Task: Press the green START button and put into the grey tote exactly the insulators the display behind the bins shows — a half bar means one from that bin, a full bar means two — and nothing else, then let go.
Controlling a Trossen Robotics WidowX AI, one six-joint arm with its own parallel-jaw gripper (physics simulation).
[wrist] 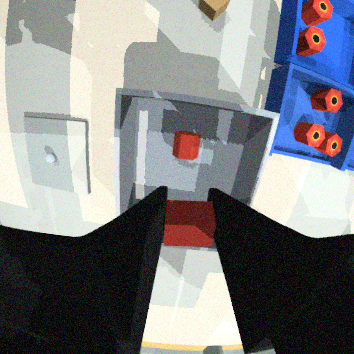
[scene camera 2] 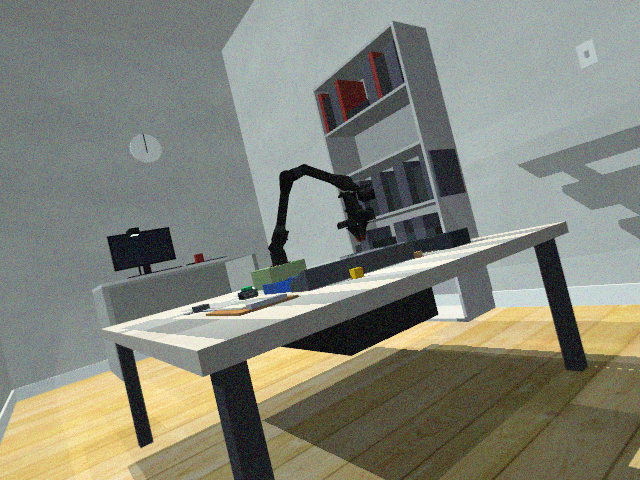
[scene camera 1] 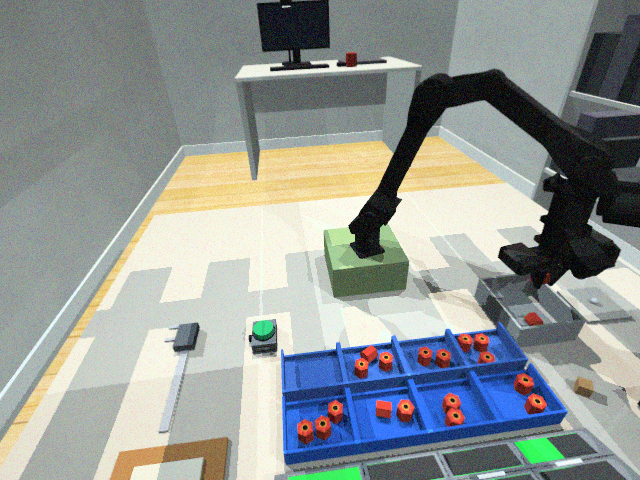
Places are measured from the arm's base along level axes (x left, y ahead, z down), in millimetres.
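Pixels of known places: gripper, fingertip midpoint: (wrist: 187, 194) (scene camera 2: 362, 240) (scene camera 1: 542, 286); arm's base at its link origin: (scene camera 2: 280, 264) (scene camera 1: 367, 248).
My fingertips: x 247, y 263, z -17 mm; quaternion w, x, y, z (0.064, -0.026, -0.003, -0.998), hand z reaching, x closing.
For each thing: its middle in the pictures, then the offset to it from my fingertips. "spot": a spot on its surface instead.
- red hexagonal insulator at the middle of its body: (wrist: 187, 221) (scene camera 1: 540, 278) dx +1, dy -11, dz -11 mm
- grey tote at the middle of its body: (wrist: 185, 175) (scene camera 1: 524, 307) (scene camera 2: 363, 258) dx +1, dy -19, dz +73 mm
- red insulator at the middle of its body: (wrist: 185, 144) (scene camera 1: 533, 320) dx -1, dy +11, dz +83 mm
- green START button at the middle of its body: (scene camera 1: 264, 333) (scene camera 2: 247, 292) dx -526, dy -147, dz +80 mm
- grey plate with a knob, surface spot: (wrist: 57, 155) (scene camera 1: 590, 303) spot: dx +160, dy +9, dz +93 mm
- wooden block at the middle of its body: (wrist: 213, 2) (scene camera 1: 583, 387) dx -36, dy +151, dz +90 mm
- yellow cube at the middle of its body: (scene camera 2: 356, 273) dx -457, dy +292, dz +87 mm
- caliper at the middle of its body: (scene camera 1: 171, 367) (scene camera 2: 203, 309) dx -708, dy -135, dz +91 mm
- brown board at a spot on its surface: (scene camera 1: 219, 459) spot: dx -633, dy +58, dz +94 mm
My gripper (scene camera 1: 542, 281) (scene camera 2: 360, 238) (wrist: 187, 194) is shut on a red hexagonal insulator (scene camera 1: 547, 279) (wrist: 190, 223) and holds it above the robot-side part of the grey tote (scene camera 1: 547, 331) (wrist: 251, 150). One red insulator (scene camera 1: 532, 318) (wrist: 186, 145) lies in the tote. The blue bins (scene camera 1: 423, 438) (scene camera 2: 279, 285) hold red insulators; the leftmost compartment of the robot-side row is empty. The green START button (scene camera 1: 263, 329) (scene camera 2: 247, 289) stands left of the bins. The display (scene camera 1: 403, 468) (scene camera 2: 330, 269) shows green bars at its left and right, partly cut off in scene camera 1.
A grey plate with a knob (scene camera 1: 594, 301) (wrist: 57, 155) lies beside the tote. A wooden block (scene camera 1: 584, 386) (scene camera 2: 417, 254) (wrist: 214, 7) lies right of the bins. A yellow cube (scene camera 2: 356, 272) lies behind the display. A caliper (scene camera 1: 186, 336) and a brown board (scene camera 1: 219, 459) are at the left.
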